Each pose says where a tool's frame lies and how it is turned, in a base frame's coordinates. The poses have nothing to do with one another.
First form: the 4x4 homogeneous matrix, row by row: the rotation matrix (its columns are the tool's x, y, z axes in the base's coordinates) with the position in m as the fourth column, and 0 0 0 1 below. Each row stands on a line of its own.
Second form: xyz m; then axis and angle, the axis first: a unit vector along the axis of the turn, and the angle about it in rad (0 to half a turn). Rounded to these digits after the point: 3 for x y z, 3 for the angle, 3 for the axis. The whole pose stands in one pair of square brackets.
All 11 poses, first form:
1:
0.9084 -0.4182 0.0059 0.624
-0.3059 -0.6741 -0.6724 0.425
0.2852 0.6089 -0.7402 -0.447
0 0 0 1
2:
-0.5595 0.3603 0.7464 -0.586
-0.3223 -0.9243 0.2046 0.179
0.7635 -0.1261 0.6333 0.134
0 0 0 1
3:
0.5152 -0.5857 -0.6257 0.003
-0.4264 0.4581 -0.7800 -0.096
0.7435 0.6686 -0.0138 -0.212
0 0 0 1
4:
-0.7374 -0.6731 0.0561 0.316
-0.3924 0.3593 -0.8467 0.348
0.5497 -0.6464 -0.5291 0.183
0 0 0 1
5:
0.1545 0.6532 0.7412 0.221
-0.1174 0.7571 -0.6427 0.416
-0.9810 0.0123 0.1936 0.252
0 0 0 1
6:
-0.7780 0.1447 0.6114 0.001
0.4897 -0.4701 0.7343 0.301
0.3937 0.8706 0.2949 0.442
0 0 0 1
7:
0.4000 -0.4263 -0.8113 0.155
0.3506 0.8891 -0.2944 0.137
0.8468 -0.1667 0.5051 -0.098
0 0 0 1
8:
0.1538 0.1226 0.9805 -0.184
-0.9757 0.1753 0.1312 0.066
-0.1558 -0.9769 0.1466 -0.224
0 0 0 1
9:
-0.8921 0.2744 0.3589 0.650
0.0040 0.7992 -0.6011 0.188
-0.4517 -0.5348 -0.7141 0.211
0 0 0 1
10:
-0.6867 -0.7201 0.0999 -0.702
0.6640 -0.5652 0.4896 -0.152
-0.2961 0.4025 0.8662 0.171
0 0 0 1
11:
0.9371 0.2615 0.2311 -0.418
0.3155 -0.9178 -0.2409 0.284
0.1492 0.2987 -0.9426 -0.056
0 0 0 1
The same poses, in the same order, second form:
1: [0.624 0.425 -0.447 0.974 -0.212 0.085 2.423]
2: [-0.586 0.179 0.134 -0.436 -0.023 -0.900 2.753]
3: [0.003 -0.096 -0.212 0.724 -0.685 0.080 1.591]
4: [0.316 0.348 0.183 0.333 -0.820 0.466 2.836]
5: [0.221 0.416 0.252 0.328 0.862 -0.386 1.518]
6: [0.001 0.301 0.442 0.317 0.506 0.802 2.925]
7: [0.155 0.137 -0.098 0.070 -0.903 0.423 1.162]
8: [-0.184 0.066 -0.224 -0.574 0.589 -0.569 1.836]
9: [0.650 0.188 0.211 0.077 0.946 -0.315 2.699]
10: [-0.702 -0.152 0.171 -0.060 0.275 0.960 2.336]
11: [-0.418 0.284 -0.056 0.984 0.149 0.099 2.864]
